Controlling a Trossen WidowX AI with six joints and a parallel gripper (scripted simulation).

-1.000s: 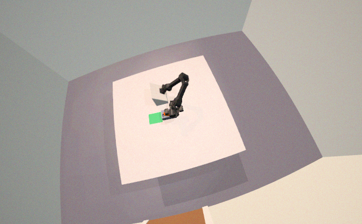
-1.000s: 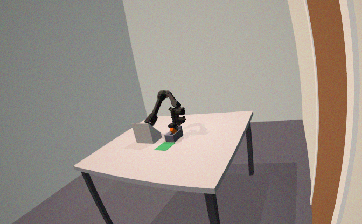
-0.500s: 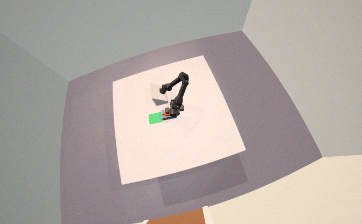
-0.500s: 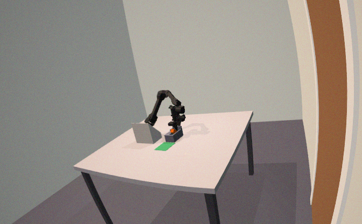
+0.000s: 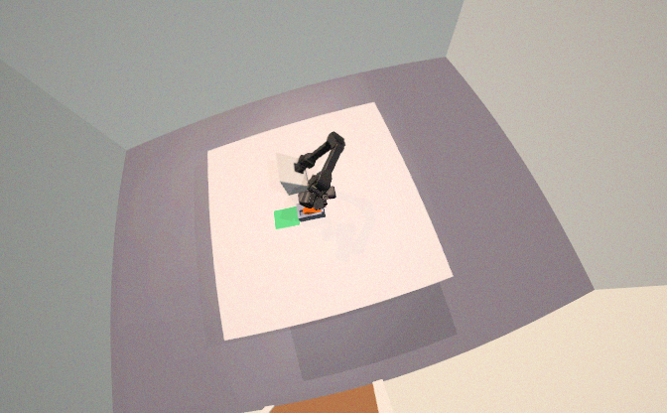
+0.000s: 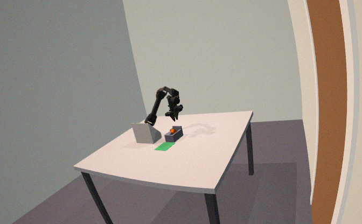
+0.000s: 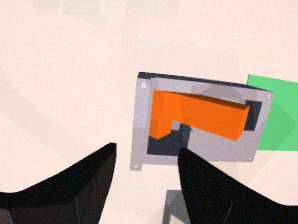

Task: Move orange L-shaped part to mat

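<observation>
The orange L-shaped part is 1 cm behind my gripper tip, 4 cm to the right of it and 10 cm below it. Round my gripper tip: green mat: 22 cm to the right, 16 cm below.
</observation>
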